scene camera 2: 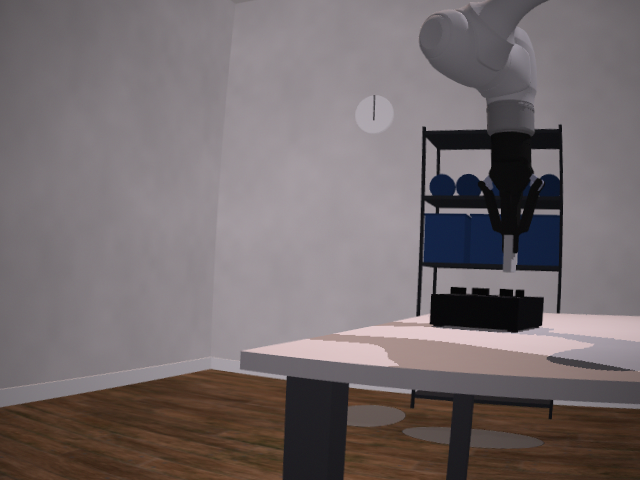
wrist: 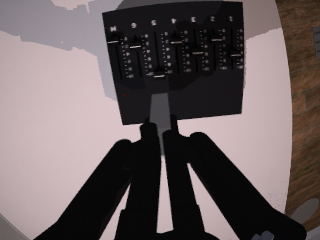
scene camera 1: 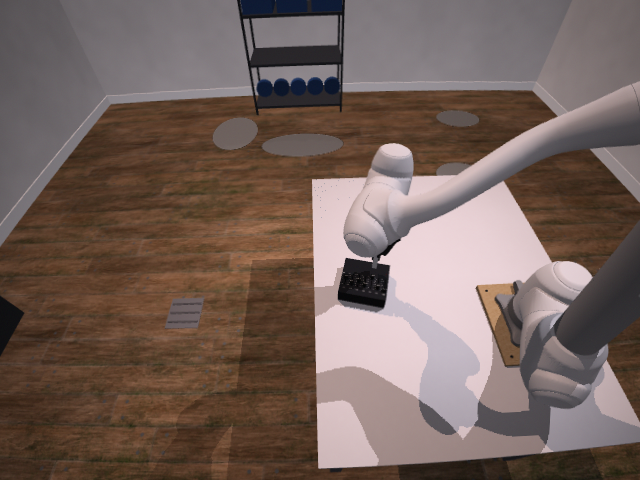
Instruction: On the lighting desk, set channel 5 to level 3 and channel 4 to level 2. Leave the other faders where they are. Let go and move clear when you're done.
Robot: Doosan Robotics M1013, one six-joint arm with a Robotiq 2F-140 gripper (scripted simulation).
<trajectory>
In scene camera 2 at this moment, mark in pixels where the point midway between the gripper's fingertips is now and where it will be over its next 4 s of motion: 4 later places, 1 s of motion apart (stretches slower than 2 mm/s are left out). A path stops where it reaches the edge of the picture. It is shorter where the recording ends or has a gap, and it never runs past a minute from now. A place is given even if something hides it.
My gripper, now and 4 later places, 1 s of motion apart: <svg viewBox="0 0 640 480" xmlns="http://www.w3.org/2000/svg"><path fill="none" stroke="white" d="M509 272L508 280L508 286L508 292L506 292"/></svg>
</trajectory>
